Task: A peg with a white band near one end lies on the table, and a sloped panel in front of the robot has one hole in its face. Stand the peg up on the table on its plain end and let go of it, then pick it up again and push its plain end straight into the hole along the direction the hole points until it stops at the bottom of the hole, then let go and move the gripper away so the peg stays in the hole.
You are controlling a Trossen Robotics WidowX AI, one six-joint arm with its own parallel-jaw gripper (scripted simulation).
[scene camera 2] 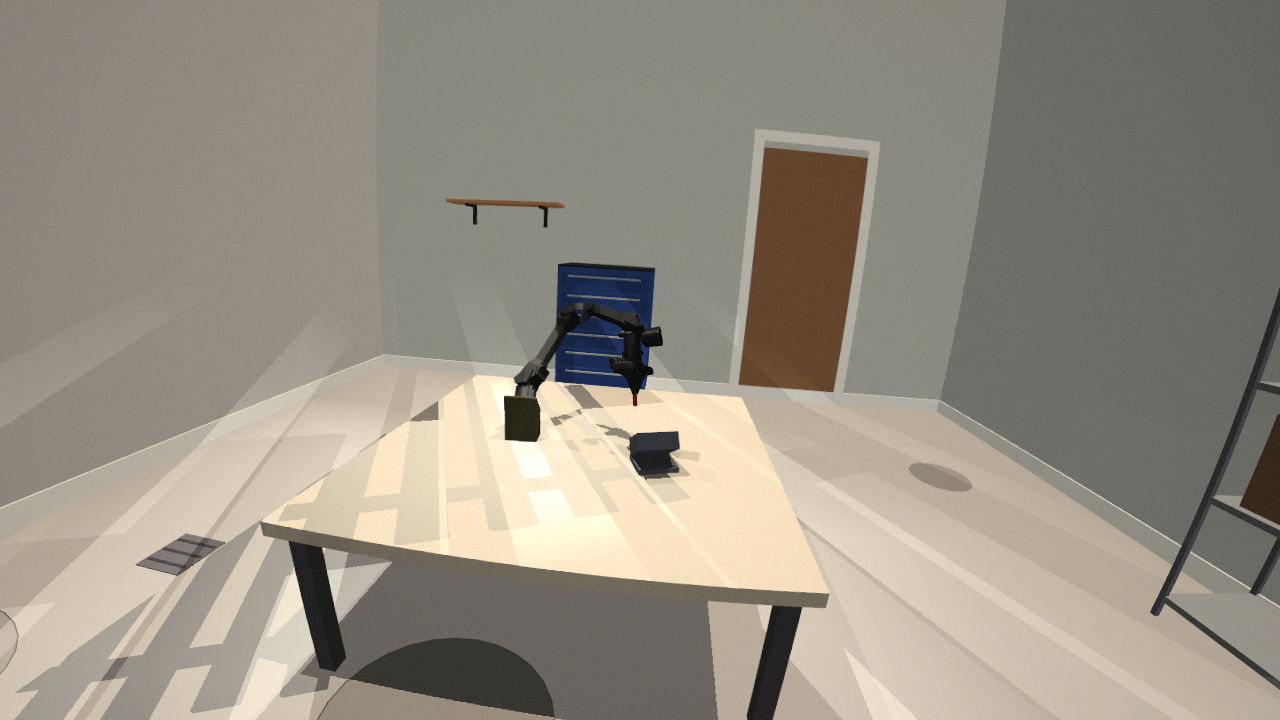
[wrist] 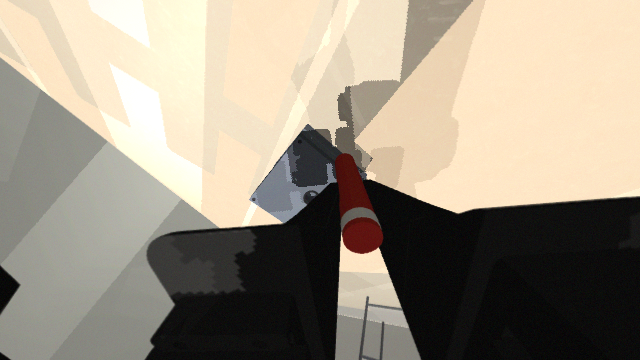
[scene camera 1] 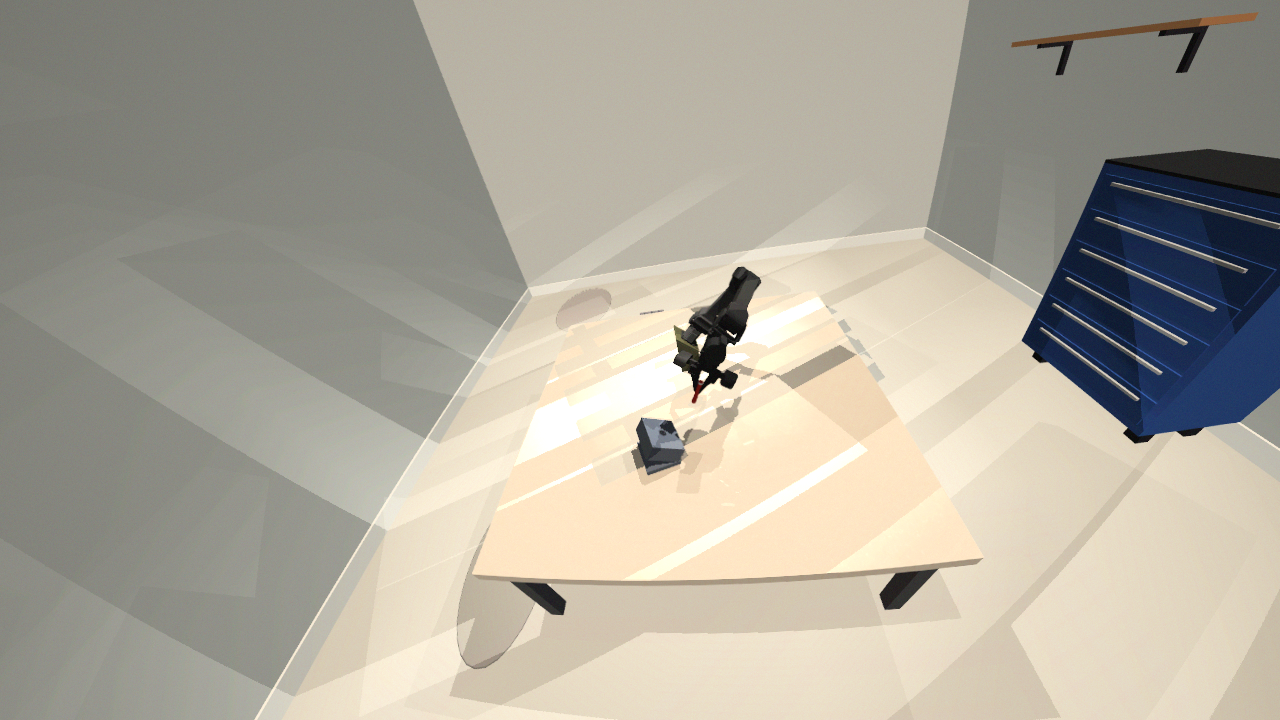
Scene:
The gripper [scene camera 1: 697, 392] holds a red peg [wrist: 361, 232].

